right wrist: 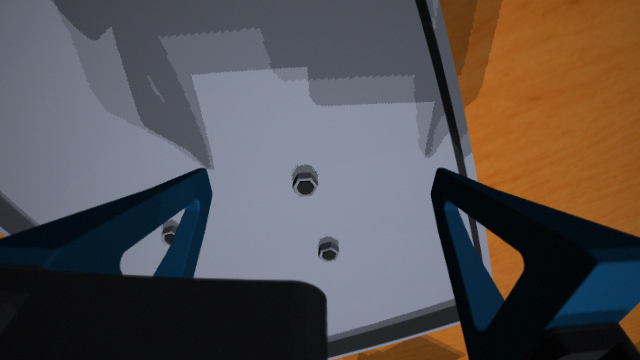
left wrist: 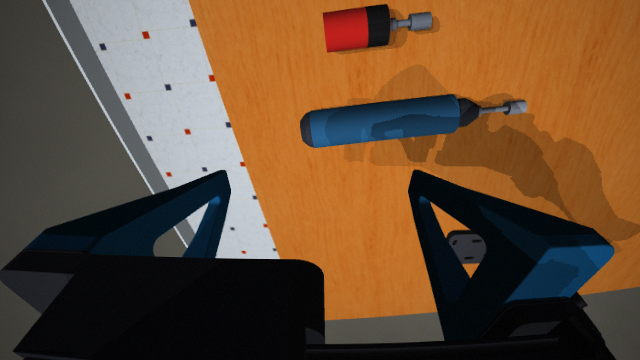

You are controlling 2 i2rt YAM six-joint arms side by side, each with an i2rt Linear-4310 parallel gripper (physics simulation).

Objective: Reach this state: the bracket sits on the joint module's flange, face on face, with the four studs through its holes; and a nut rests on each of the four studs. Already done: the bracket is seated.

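Places are measured from the left arm's base along level axes (x down, y ahead, z right), in metres.
Pixels of known places: left gripper, between the fingertips: [left wrist: 319,180]; right gripper, between the fingertips: [right wrist: 321,180].
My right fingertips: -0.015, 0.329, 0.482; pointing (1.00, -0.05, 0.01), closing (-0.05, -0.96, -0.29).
Behind a point stands the place of what it marks, as x, y, z.
My right gripper [right wrist: 321,180] @(-0.015, 0.329, 0.482) is open and empty above the grey tray [right wrist: 390,295] @(-0.004, 0.314, 0.375) that holds the nuts. One nut [right wrist: 305,183] @(-0.009, 0.337, 0.479) lies between and below the fingertips, a little left of the middle. A second nut [right wrist: 328,249] @(-0.009, 0.339, 0.435) lies nearer the tray's lower wall. A third nut [right wrist: 169,234] @(-0.009, 0.412, 0.470) shows through the left finger's opening. My left gripper [left wrist: 319,180] @(-0.175, 0.244, -0.290) is open and empty above the wooden table, well away from the nuts. The joint module, the bracket and the studs do not show in the right wrist view, nor can I make them out in the left wrist view.
In the left wrist view a blue driver [left wrist: 385,121] @(-0.040, 0.225, -0.229) lies beyond the fingertips, with a shorter red and black driver [left wrist: 347,29] @(-0.034, 0.307, -0.268) behind it. A small dark slotted piece [left wrist: 468,247] @(-0.010, 0.006, -0.064) shows through the right finger's opening. A white dotted strip [left wrist: 165,110] runs along the left.
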